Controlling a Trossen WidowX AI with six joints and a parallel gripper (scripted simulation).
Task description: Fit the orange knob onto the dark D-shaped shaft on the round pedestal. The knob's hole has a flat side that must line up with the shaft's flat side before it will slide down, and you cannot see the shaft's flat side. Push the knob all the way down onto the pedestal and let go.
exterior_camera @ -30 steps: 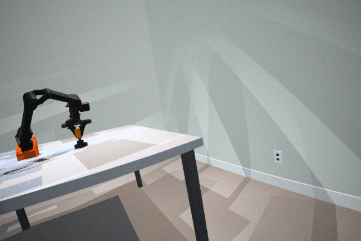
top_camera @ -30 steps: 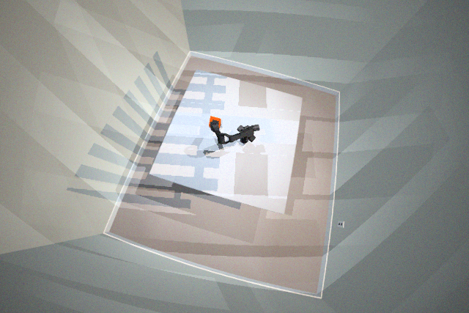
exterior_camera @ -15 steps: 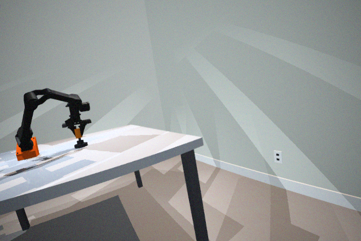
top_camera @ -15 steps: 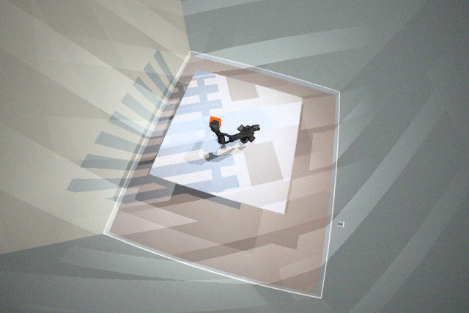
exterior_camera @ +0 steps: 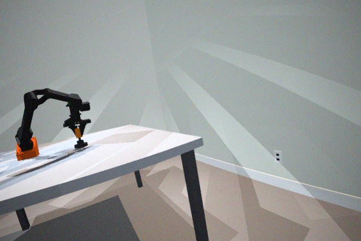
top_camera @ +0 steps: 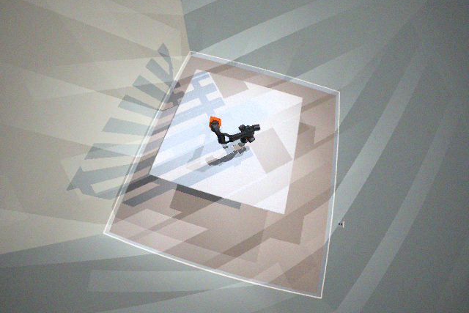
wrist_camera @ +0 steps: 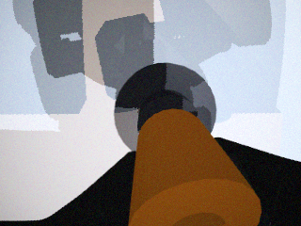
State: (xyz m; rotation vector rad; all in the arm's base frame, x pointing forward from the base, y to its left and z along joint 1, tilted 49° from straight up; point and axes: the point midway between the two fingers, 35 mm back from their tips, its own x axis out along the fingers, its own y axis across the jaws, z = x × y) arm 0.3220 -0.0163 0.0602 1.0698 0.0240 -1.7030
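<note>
My gripper tip is now 40 mm above the dark round pedestal. Round my gripper tip: orange knob: 20 mm above.
</note>
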